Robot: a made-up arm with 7 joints. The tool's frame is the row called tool. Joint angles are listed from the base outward.
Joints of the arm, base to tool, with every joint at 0 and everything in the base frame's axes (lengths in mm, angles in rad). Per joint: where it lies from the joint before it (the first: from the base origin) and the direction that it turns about. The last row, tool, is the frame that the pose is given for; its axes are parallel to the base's.
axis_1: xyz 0 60.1 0 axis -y
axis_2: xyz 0 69.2 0 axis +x
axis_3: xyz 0 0 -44.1 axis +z
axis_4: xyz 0 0 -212.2 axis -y
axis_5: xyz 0 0 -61.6 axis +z
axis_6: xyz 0 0 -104 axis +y
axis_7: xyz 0 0 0 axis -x
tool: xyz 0 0 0
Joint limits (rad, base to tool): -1.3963..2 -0.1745..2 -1.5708..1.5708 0..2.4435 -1.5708..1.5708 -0.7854..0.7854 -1.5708..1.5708
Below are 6 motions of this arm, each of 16 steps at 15 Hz.
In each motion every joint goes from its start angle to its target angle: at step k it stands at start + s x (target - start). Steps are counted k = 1, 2, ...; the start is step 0. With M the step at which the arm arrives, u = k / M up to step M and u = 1 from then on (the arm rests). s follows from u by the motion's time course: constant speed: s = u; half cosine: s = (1 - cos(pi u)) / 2; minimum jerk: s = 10 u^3 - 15 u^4 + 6 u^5.
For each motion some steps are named. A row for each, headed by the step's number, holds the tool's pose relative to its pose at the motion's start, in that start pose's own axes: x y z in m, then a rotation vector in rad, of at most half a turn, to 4 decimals.
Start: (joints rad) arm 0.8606 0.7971 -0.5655 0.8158 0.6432 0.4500 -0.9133
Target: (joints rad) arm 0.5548 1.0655 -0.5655 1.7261 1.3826 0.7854 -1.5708
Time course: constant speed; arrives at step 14
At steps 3, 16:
3: 0.0018 0.0111 0.0133 0.0005 0.0365 0.0340
16: -0.0028 0.0618 0.0862 -0.1555 0.1056 -0.1321

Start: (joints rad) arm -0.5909 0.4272 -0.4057 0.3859 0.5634 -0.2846 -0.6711
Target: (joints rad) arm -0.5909 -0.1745 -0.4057 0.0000 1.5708 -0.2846 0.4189
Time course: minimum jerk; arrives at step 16
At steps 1, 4, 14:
1: -0.0002 -0.0004 0.0003 -0.0024 0.0024 0.0017
4: -0.0096 -0.0164 0.0144 -0.1110 0.1102 0.0808
14: -0.0566 -0.1263 0.1794 -0.7790 0.7173 1.0134

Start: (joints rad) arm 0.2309 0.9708 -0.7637 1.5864 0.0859 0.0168 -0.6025
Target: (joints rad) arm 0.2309 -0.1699 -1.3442 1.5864 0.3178 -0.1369 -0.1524
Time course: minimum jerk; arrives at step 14
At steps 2, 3, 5, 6, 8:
2: 0.0026 -0.0086 0.0003 -0.0256 -0.0035 0.0319
3: 0.0084 -0.0255 0.0012 -0.0766 -0.0121 0.0950
5: 0.0399 -0.0859 0.0063 -0.2716 -0.0666 0.3319
6: 0.0690 -0.1222 0.0118 -0.4045 -0.1235 0.4894
8: 0.1484 -0.1821 0.0293 -0.6861 -0.3016 0.8123

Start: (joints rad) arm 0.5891 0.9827 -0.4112 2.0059 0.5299 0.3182 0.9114
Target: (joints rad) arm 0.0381 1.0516 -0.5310 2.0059 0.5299 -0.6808 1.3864
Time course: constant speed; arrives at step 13
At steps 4, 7, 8, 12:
4: -0.0238 -0.0282 -0.0078 -0.2458 -0.1473 -0.0812
7: -0.0386 -0.0520 -0.0115 -0.4135 -0.2690 -0.1461
8: -0.0429 -0.0604 -0.0122 -0.4653 -0.3114 -0.1689
12: -0.0566 -0.0956 -0.0132 -0.6475 -0.4884 -0.2686

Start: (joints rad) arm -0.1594 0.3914 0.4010 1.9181 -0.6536 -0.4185 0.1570
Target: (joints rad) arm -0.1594 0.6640 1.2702 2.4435 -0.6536 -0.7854 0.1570
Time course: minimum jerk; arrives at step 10
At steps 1, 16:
1: -0.0004 0.0017 0.0002 0.0057 -0.0024 -0.0080
16: 0.0418 0.1563 0.0452 0.3795 -0.3352 -1.1399

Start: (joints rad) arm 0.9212 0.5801 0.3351 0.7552 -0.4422 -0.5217 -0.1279
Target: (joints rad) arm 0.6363 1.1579 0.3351 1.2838 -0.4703 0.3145 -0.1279
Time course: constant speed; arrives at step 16
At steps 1, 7, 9, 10, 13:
1: -0.0008 0.0142 -0.0007 0.0112 0.0269 -0.0509
7: 0.0110 0.0934 -0.0055 0.0962 0.1672 -0.3460
9: 0.0206 0.1164 -0.0074 0.1313 0.2046 -0.4394
10: 0.0263 0.1271 -0.0084 0.1499 0.2213 -0.4849
13: 0.0466 0.1556 -0.0116 0.2103 0.2633 -0.6165

